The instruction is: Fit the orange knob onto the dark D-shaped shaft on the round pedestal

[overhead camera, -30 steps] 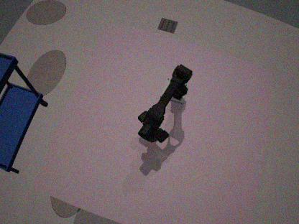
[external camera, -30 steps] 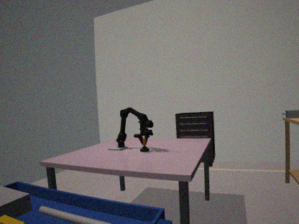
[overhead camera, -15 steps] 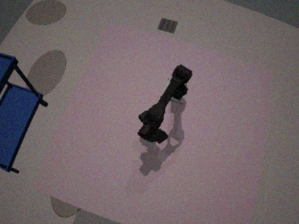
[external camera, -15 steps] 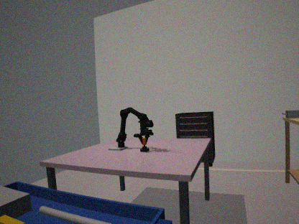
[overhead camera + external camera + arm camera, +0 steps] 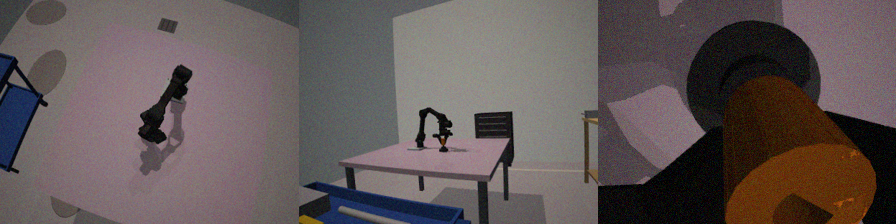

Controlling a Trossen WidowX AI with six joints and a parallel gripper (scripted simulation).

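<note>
Now: the orange knob 20 mm above my gripper tip. Also, from my gripper tip: dark round pedestal (40 mm below).
</note>
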